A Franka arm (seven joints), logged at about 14 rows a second.
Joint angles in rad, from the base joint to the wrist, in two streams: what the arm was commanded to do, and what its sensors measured. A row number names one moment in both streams.
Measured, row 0:
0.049, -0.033, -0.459, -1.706, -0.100, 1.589, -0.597
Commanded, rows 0 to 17:
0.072, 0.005, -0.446, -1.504, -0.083, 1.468, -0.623
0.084, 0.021, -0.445, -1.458, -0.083, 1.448, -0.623
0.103, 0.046, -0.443, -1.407, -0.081, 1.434, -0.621
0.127, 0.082, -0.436, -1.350, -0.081, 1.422, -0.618
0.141, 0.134, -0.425, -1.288, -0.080, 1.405, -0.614
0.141, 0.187, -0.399, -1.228, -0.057, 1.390, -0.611
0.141, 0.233, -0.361, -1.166, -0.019, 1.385, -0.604
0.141, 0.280, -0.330, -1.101, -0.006, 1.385, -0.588
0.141, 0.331, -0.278, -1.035, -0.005, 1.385, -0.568
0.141, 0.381, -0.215, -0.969, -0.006, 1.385, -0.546
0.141, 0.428, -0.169, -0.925, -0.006, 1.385, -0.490
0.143, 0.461, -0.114, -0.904, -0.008, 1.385, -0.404
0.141, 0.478, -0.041, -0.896, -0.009, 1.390, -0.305
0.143, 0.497, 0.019, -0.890, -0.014, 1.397, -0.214
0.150, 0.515, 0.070, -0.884, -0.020, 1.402, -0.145
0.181, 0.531, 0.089, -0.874, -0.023, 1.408, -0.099
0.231, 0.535, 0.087, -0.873, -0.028, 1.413, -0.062
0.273, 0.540, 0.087, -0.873, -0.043, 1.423, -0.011
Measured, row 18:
0.204, 0.514, 0.087, -0.939, -0.021, 1.434, -0.102
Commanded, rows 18 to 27:
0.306, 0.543, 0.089, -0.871, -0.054, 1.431, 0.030
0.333, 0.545, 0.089, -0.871, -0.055, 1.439, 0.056
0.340, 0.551, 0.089, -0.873, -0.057, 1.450, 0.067
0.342, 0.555, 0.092, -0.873, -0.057, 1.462, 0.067
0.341, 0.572, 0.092, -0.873, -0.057, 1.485, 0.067
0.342, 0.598, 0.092, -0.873, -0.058, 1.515, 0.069
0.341, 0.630, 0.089, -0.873, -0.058, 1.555, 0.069
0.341, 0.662, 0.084, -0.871, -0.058, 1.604, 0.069
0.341, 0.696, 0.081, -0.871, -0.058, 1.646, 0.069
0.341, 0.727, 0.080, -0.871, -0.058, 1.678, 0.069
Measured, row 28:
0.339, 0.642, 0.081, -0.926, -0.046, 1.625, 0.054
